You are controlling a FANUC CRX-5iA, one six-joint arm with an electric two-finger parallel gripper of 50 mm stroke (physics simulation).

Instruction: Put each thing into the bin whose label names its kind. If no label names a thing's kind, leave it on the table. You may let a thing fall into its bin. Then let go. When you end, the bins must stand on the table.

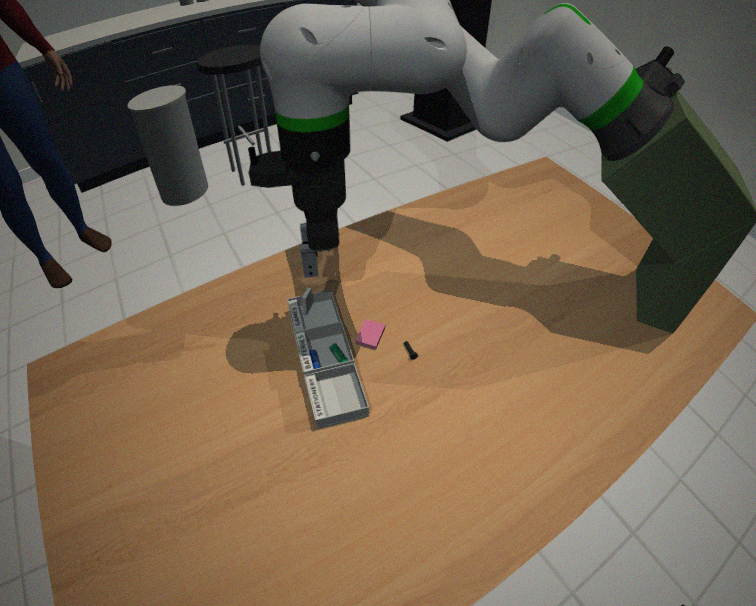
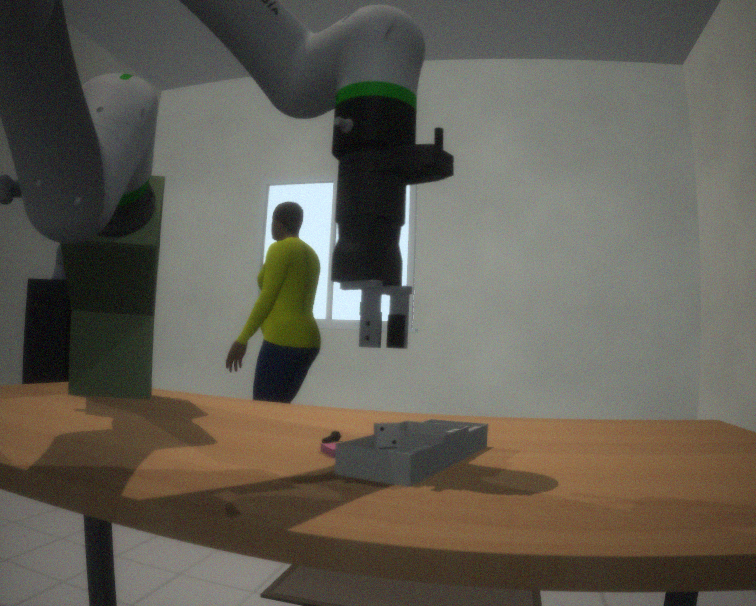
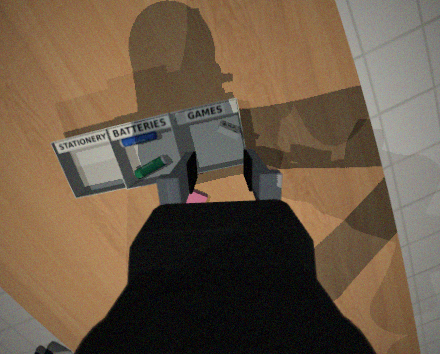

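Where they show: gripper, fingertip midpoint: [image 1: 311,265] [image 2: 383,347] [image 3: 220,163]; arm's base, link origin: [image 1: 637,129].
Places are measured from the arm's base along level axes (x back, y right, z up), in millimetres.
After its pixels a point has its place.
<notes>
My gripper [image 1: 309,275] @(x -489, y 278, z -219 mm) [image 2: 384,345] @(x -489, y 278, z -219 mm) [image 3: 220,163] @(x -489, y 278, z -219 mm) is open and empty, high above the GAMES bin [image 1: 325,313] @(x -477, y 270, z -343 mm) [image 2: 372,463] @(x -484, y 309, z -333 mm) [image 3: 212,145] @(x -490, y 264, z -343 mm). A light grey domino [image 1: 307,301] @(x -499, y 290, z -310 mm) [image 2: 386,435] @(x -496, y 299, z -305 mm) [image 3: 230,127] @(x -498, y 300, z -310 mm) is in that bin, tilted up near its label side and outer end. The BATTERIES bin [image 1: 323,342] @(x -520, y 221, z -343 mm) [image 3: 165,146] @(x -529, y 211, z -343 mm), in the middle, holds a blue battery [image 1: 314,359] @(x -559, y 194, z -329 mm) [image 3: 139,139] @(x -558, y 194, z -329 mm) and a green battery [image 1: 338,352] @(x -520, y 179, z -329 mm) [image 3: 150,167] @(x -520, y 179, z -329 mm). The STATIONERY bin [image 1: 343,419] @(x -591, y 82, z -339 mm) [image 3: 68,172] @(x -588, y 82, z -325 mm) is empty. A pink note pad [image 1: 371,333] @(x -446, y 178, z -340 mm) [image 2: 328,448] @(x -427, y 199, z -342 mm) [image 3: 197,197] @(x -442, y 198, z -340 mm) and a black bolt [image 1: 410,350] @(x -421, y 107, z -341 mm) [image 2: 331,436] @(x -419, y 113, z -342 mm) lie on the table.
The three bins stand in a row on the wooden table [image 1: 189,479] @(x -838, y 158, z -351 mm) [image 2: 599,498] @(x -695, y 372, z -350 mm) [image 3: 60,260] @(x -495, y -93, z -350 mm). The pad lies close beside the row, and the bolt lies farther out. The green robot pedestal [image 1: 668,252] @(x -27, y -146, z -165 mm) [image 2: 110,353] @(x 59, y -131, z -264 mm) stands at one end of the table. People stand beyond the table.
</notes>
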